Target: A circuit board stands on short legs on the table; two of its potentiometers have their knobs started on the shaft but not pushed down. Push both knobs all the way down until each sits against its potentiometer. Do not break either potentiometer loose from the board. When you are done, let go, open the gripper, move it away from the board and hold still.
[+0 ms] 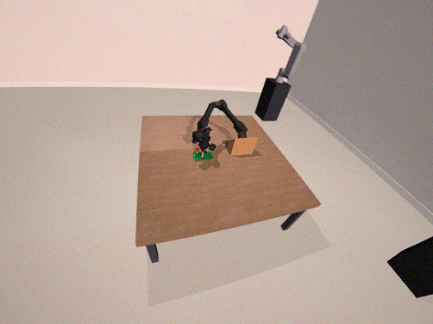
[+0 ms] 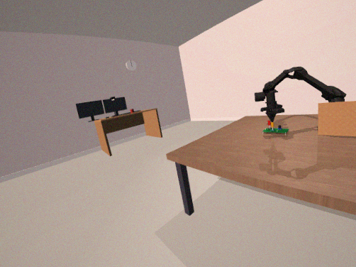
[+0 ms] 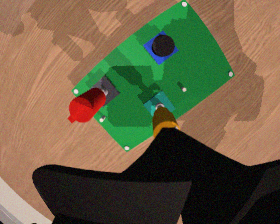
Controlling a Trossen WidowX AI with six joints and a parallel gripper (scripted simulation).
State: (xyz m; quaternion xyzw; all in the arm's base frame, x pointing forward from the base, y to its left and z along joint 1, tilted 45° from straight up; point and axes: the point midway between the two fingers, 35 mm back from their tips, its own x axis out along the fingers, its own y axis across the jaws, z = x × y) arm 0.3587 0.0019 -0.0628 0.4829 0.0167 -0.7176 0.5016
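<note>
Now: gripper tip 10 mm above the yellow knob. The rest, counted from my gripper tip: red knob 50 mm to the right, 30 mm ahead, 20 mm below.
</note>
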